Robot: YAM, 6 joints.
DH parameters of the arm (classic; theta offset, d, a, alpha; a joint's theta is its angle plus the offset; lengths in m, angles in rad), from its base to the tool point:
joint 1: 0 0.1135 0.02 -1.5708
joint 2: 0 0 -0.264 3.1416
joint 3: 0.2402 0 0.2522 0
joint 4: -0.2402 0 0.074 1.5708
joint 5: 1.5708 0 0 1.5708
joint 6: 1.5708 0.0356 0 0
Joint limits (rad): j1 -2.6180..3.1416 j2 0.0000..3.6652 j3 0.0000..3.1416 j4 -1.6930..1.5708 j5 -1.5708..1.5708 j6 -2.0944..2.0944
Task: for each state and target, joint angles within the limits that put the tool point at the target. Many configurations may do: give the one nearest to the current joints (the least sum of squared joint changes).
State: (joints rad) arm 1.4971 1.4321 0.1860 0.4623 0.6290 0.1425
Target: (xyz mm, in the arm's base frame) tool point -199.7 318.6 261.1
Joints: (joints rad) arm 2.1770 1.6565 0.9774 0.6004 0.5113 0.1425
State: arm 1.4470 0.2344 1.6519 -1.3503 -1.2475 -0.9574
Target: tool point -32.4 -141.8 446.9
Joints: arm 1.5790 0.3177 1.6348 -1.3316 -1.2313 -0.9574
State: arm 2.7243 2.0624 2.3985 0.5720 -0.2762 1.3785
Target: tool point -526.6 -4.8 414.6
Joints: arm 3.1297 2.2308 2.1663 0.5308 -0.3166 1.3785
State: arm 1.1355 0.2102 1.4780 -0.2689 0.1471 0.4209
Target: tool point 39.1 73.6 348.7
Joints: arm 1.1432 0.3657 0.7735 -0.5125 0.1425 0.4209
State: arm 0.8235 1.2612 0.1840 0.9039 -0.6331 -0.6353
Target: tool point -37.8 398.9 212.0
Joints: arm 1.6157 1.8651 0.9703 0.8889 -0.5914 -0.6353
